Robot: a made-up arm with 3 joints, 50 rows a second.
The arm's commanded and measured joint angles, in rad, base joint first. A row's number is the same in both.
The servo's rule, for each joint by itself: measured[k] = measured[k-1] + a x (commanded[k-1-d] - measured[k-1]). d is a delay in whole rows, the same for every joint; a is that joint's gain. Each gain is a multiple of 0.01, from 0.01 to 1. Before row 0 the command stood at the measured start. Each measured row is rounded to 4 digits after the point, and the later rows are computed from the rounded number. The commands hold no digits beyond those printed.
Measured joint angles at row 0:
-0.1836, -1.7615, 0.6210
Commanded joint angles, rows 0 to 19:
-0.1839, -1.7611, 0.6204
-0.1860, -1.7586, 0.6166
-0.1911, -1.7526, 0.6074
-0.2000, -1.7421, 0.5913
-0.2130, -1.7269, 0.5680
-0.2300, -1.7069, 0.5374
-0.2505, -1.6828, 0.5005
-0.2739, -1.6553, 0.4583
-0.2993, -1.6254, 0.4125
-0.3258, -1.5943, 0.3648
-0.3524, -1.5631, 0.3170
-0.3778, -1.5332, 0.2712
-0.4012, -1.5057, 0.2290
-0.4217, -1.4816, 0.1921
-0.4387, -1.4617, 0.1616
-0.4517, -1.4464, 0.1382
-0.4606, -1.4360, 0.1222
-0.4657, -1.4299, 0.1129
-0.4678, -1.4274, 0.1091
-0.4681, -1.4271, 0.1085
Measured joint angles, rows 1 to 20:
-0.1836, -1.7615, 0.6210
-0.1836, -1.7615, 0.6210
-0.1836, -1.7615, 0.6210
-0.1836, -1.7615, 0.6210
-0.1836, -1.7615, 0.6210
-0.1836, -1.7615, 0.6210
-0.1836, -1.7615, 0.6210
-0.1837, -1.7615, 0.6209
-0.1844, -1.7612, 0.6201
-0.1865, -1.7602, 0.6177
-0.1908, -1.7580, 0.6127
-0.1979, -1.7543, 0.6042
-0.2082, -1.7486, 0.5915
-0.2217, -1.7407, 0.5742
-0.2384, -1.7305, 0.5522
-0.2579, -1.7179, 0.5257
-0.2796, -1.7031, 0.4951
-0.3029, -1.6863, 0.4613
-0.3269, -1.6679, 0.4252
-0.3507, -1.6484, 0.3879
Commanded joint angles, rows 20 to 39:
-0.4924, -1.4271, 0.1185
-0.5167, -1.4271, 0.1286
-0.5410, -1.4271, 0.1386
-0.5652, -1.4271, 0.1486
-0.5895, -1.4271, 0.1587
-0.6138, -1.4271, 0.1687
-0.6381, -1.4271, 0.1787
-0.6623, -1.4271, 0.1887
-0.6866, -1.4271, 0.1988
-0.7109, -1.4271, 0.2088
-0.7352, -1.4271, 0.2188
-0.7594, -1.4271, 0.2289
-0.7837, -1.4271, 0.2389
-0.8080, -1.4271, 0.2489
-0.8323, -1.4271, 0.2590
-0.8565, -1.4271, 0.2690
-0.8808, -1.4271, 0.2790
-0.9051, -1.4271, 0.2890
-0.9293, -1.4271, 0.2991
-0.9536, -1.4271, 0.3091
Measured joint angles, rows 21 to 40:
-0.3734, -1.6284, 0.3507
-0.3943, -1.6084, 0.3148
-0.4127, -1.5890, 0.2812
-0.4280, -1.5706, 0.2510
-0.4401, -1.5537, 0.2248
-0.4490, -1.5385, 0.2028
-0.4551, -1.5251, 0.1849
-0.4670, -1.5133, 0.1723
-0.4829, -1.5030, 0.1640
-0.5015, -1.4939, 0.1592
-0.5219, -1.4859, 0.1572
-0.5435, -1.4788, 0.1575
-0.5660, -1.4726, 0.1596
-0.5891, -1.4671, 0.1632
-0.6125, -1.4623, 0.1680
-0.6362, -1.4581, 0.1739
-0.6601, -1.4544, 0.1805
-0.6841, -1.4511, 0.1878
-0.7082, -1.4482, 0.1956
-0.7324, -1.4457, 0.2038

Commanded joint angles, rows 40 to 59:
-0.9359, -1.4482, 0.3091
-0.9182, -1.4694, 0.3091
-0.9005, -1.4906, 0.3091
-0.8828, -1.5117, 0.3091
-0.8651, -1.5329, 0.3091
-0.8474, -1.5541, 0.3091
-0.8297, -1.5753, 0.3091
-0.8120, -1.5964, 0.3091
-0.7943, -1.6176, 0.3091
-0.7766, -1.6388, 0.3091
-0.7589, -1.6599, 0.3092
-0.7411, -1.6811, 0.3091
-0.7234, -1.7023, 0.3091
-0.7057, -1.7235, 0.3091
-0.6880, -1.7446, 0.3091
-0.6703, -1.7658, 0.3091
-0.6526, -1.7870, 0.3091
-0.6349, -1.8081, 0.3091
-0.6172, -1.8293, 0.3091
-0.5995, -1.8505, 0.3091
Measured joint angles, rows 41 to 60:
-0.7566, -1.4435, 0.2124
-0.7808, -1.4415, 0.2213
-0.8050, -1.4398, 0.2304
-0.8293, -1.4383, 0.2396
-0.8536, -1.4370, 0.2490
-0.8778, -1.4358, 0.2585
-0.9021, -1.4348, 0.2681
-0.9129, -1.4364, 0.2759
-0.9146, -1.4404, 0.2822
-0.9101, -1.4464, 0.2873
-0.9014, -1.4542, 0.2914
-0.8898, -1.4636, 0.2948
-0.8762, -1.4745, 0.2975
-0.8613, -1.4866, 0.2997
-0.8455, -1.4998, 0.3015
-0.8291, -1.5139, 0.3029
-0.8123, -1.5289, 0.3041
-0.7952, -1.5446, 0.3051
-0.7779, -1.5610, 0.3059
-0.7605, -1.5780, 0.3065

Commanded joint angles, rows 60 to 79:
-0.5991, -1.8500, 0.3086
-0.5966, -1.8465, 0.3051
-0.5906, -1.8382, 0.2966
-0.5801, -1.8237, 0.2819
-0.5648, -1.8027, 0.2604
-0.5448, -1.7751, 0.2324
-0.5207, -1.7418, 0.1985
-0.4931, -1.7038, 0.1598
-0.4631, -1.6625, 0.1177
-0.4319, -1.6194, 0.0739
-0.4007, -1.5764, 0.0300
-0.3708, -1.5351, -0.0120
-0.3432, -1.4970, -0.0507
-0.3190, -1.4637, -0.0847
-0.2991, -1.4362, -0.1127
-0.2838, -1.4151, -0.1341
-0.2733, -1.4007, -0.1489
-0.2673, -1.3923, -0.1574
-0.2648, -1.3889, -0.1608
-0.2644, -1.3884, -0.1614
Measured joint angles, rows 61 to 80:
-0.7430, -1.5955, 0.3070
-0.7254, -1.6134, 0.3074
-0.7078, -1.6317, 0.3077
-0.6901, -1.6503, 0.3080
-0.6724, -1.6692, 0.3082
-0.6547, -1.6884, 0.3084
-0.6370, -1.7079, 0.3085
-0.6249, -1.7250, 0.3085
-0.6158, -1.7396, 0.3079
-0.6077, -1.7514, 0.3058
-0.5989, -1.7601, 0.3013
-0.5880, -1.7652, 0.2935
-0.5742, -1.7664, 0.2819
-0.5571, -1.7634, 0.2661
-0.5366, -1.7562, 0.2459
-0.5131, -1.7450, 0.2215
-0.4871, -1.7299, 0.1935
-0.4595, -1.7115, 0.1624
-0.4311, -1.6903, 0.1293
-0.4030, -1.6671, 0.0951

